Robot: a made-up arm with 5 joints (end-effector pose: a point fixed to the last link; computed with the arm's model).
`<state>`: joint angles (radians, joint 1 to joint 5).
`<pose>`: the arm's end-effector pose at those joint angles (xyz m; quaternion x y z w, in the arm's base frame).
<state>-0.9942 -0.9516 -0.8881 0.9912 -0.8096</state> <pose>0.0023 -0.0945 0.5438 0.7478 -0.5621 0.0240 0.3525</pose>
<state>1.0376 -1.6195 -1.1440 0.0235 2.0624</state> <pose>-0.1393 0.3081 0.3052 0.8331 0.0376 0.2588 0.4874</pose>
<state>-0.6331 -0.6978 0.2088 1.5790 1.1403</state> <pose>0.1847 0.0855 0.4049 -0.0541 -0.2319 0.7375 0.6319</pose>
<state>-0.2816 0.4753 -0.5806 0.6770 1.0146</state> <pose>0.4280 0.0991 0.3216 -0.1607 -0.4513 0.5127 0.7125</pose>
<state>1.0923 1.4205 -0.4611 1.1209 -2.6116</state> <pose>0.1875 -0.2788 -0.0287 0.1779 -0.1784 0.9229 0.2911</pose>
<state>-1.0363 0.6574 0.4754 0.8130 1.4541</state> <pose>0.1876 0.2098 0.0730 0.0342 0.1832 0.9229 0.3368</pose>
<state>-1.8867 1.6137 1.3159 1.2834 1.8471</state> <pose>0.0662 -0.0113 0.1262 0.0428 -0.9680 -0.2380 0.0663</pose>
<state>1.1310 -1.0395 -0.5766 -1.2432 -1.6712</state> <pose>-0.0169 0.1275 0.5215 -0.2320 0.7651 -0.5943 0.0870</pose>
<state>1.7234 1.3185 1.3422 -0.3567 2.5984</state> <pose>0.0434 -0.0029 0.0548 0.3026 -0.1921 0.3748 0.8550</pose>
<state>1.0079 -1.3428 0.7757 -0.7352 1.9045</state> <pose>0.0782 -0.0569 0.4233 -0.9815 -0.1372 0.0551 0.1220</pose>
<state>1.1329 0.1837 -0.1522 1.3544 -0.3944</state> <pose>0.1801 -0.2928 0.3019 -0.0312 -0.0869 -0.7059 0.7023</pose>
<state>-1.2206 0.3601 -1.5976 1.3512 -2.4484</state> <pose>0.1429 0.2199 0.5170 0.6384 0.1891 -0.4445 0.5993</pose>
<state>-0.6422 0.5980 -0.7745 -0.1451 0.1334</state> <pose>0.3827 0.2353 0.3586 0.2232 -0.7799 0.2079 0.5466</pose>
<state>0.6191 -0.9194 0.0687 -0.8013 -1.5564</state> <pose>0.0912 -0.0383 0.5226 -0.4729 0.8802 -0.0364 0.0180</pose>
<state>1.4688 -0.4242 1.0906 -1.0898 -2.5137</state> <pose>0.0655 -0.2102 0.2560 -0.4367 0.7174 0.4899 0.2335</pose>
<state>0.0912 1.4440 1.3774 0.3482 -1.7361</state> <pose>0.0271 -0.0067 0.0965 -0.5371 0.4749 -0.5621 0.4123</pose>
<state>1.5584 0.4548 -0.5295 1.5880 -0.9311</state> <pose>0.0484 -0.3515 0.2977 -0.0082 -0.0275 -0.9544 0.2970</pose>
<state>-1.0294 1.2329 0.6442 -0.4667 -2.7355</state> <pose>0.1443 0.1344 -0.0357 0.0756 0.0264 -0.7666 0.6371</pose>
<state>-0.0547 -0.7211 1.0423 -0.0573 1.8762</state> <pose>0.2482 0.0017 0.2725 -0.4710 -0.3843 0.6417 0.4676</pose>
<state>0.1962 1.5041 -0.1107 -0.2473 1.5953</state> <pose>0.3142 -0.0611 -0.0813 -0.1613 -0.1357 0.6110 0.7630</pose>
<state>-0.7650 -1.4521 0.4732 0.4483 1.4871</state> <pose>0.0738 0.0075 0.4428 -0.2867 -0.8190 0.4433 0.2247</pose>
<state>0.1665 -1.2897 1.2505 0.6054 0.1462</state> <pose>0.1766 -0.0299 0.2660 -0.0634 -0.4773 -0.0302 0.8760</pose>
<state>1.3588 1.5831 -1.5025 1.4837 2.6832</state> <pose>0.1296 -0.3986 0.0907 -0.0030 0.0013 0.5955 0.8034</pose>
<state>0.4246 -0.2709 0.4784 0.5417 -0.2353</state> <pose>0.2901 -0.1171 0.2954 -0.0281 -0.3984 -0.3181 0.8599</pose>
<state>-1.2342 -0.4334 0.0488 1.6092 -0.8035</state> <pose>0.1289 0.1897 0.3980 0.1488 -0.0867 0.1870 0.9671</pose>
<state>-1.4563 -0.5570 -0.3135 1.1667 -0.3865</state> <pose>0.0791 0.1485 0.4977 0.4825 -0.3482 0.3927 0.7012</pose>
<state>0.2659 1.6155 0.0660 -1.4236 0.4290</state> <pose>0.2727 -0.0692 -0.0753 -0.1938 -0.5787 0.0453 0.7909</pose>
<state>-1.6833 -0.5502 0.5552 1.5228 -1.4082</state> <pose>0.0407 0.1892 0.3143 0.0215 0.0000 0.1129 0.9934</pose>
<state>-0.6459 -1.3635 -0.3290 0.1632 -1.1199</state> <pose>-0.0601 -0.0965 0.5060 0.7876 -0.6158 -0.0054 0.0200</pose>
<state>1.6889 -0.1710 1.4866 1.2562 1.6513</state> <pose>0.0356 -0.0701 0.1415 0.4785 -0.0359 -0.0378 0.8765</pose>
